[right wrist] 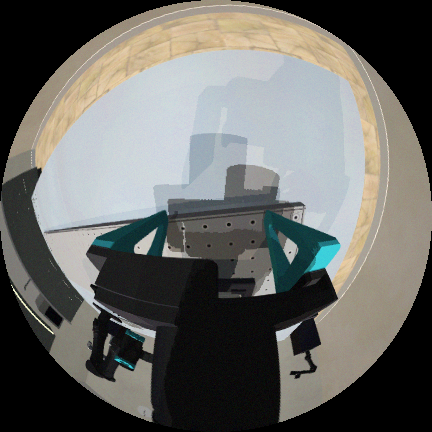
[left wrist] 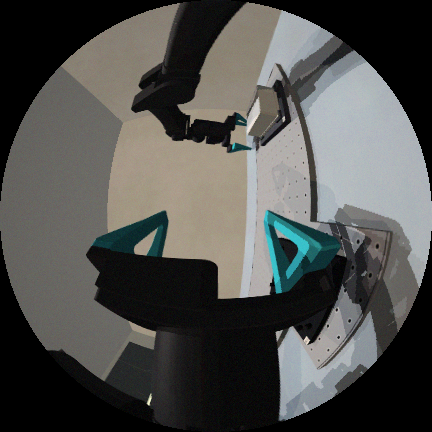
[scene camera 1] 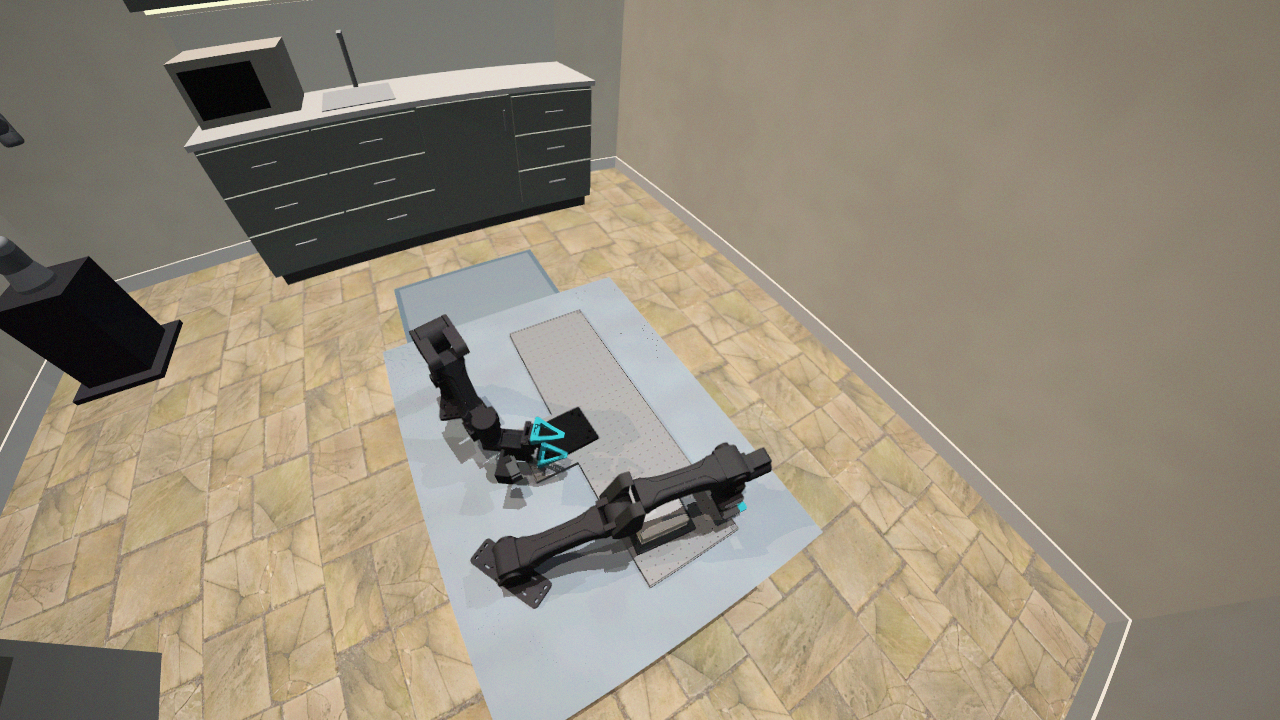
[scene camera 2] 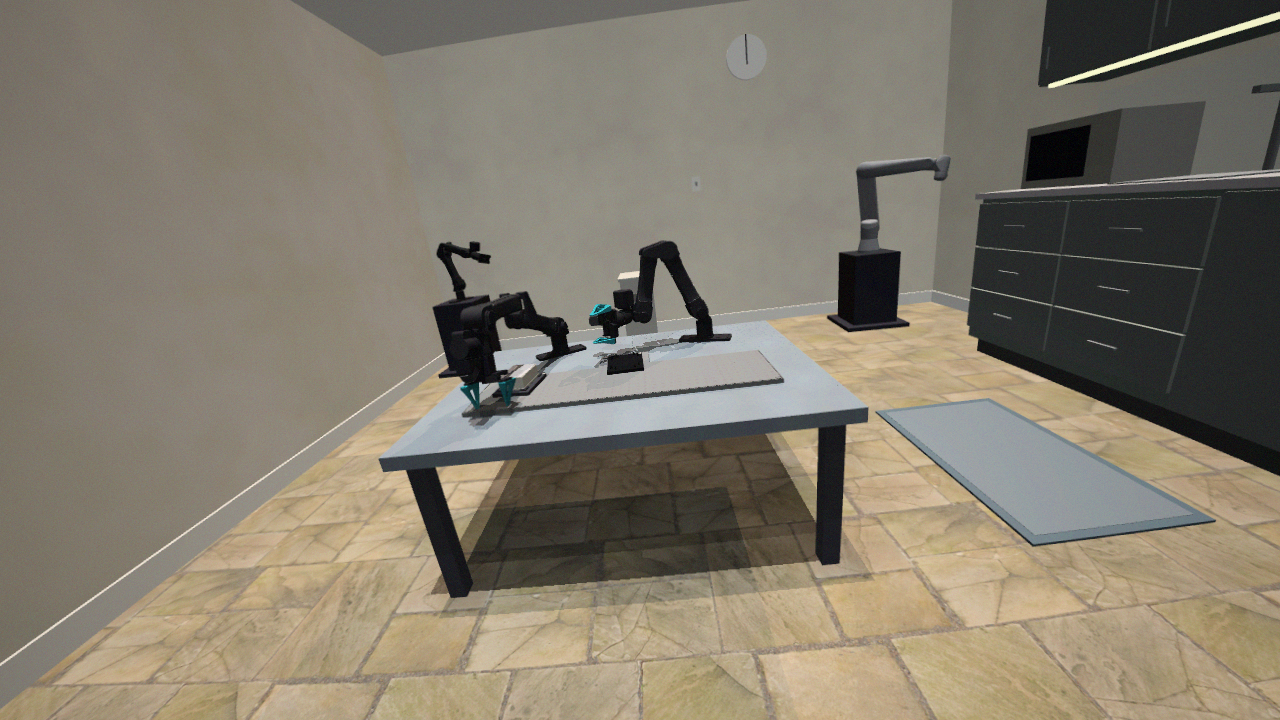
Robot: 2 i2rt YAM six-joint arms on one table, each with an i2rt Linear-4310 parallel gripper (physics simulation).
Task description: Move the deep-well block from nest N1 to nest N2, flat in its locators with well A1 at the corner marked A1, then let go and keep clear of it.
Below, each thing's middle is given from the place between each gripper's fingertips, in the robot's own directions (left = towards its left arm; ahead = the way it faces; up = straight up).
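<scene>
My right gripper is 2 cm below the pale block (scene camera 1: 671,516), and it is also 18 cm past the block and 2 cm to the right of it.
Counted from my left hand, the pale block is 100 mm below, 230 mm to the right and 140 mm ahead.
</scene>
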